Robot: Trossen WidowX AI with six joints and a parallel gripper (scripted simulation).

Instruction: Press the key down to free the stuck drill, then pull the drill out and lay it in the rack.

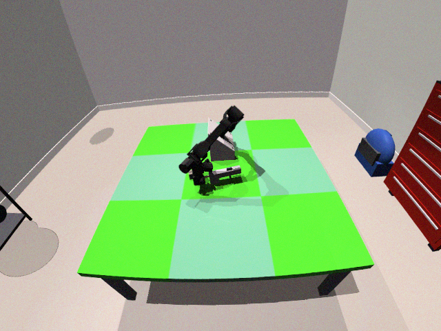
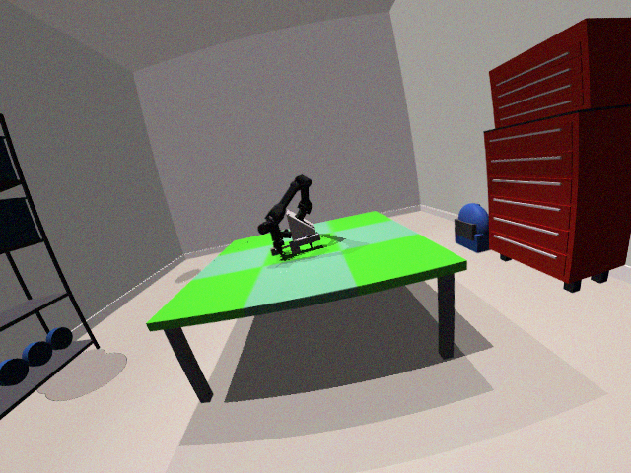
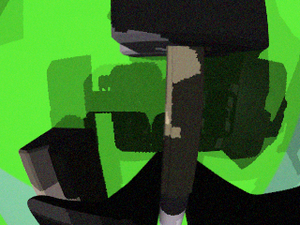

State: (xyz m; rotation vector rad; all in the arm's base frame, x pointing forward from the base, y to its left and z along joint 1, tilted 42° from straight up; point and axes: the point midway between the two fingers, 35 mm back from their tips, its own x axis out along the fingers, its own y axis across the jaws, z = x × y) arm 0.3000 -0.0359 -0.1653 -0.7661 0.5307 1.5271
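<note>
Right now the drill is 40 mm to the left of my gripper tip, 40 mm above it and 10 mm behind it. Also, from my gripper tip: dark key 180 mm to the left, 40 mm above, 30 mm behind; grey fixture block 150 mm to the left, 30 mm above, 20 mm behind; rack 70 mm behind, 30 mm to the right, 10 mm above.
</note>
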